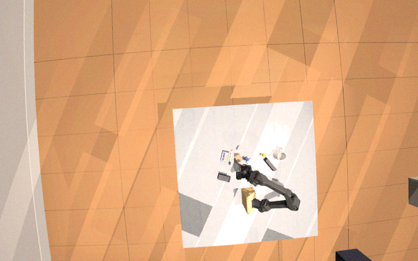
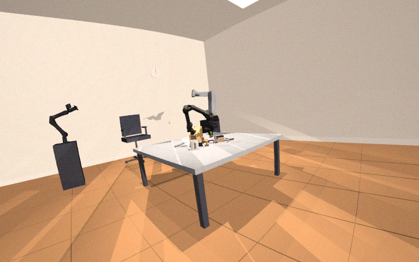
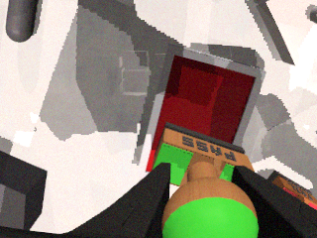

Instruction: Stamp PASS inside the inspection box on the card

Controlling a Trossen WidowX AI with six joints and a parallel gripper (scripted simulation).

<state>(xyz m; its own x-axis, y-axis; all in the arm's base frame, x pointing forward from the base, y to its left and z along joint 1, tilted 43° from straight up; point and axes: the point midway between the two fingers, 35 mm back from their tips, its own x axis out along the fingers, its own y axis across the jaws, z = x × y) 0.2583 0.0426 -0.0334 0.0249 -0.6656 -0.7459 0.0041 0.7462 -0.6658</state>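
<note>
Now: the ink pad 7 cm below my gripper tip. The rest, counted from my gripper tip: marker: 11 cm to the left, 10 cm ahead, 6 cm below; then cardboard box: 11 cm ahead, 5 cm below, 4 cm to the left; then red-knobbed stamp: 8 cm to the right, 6 cm behind, 5 cm below.
</note>
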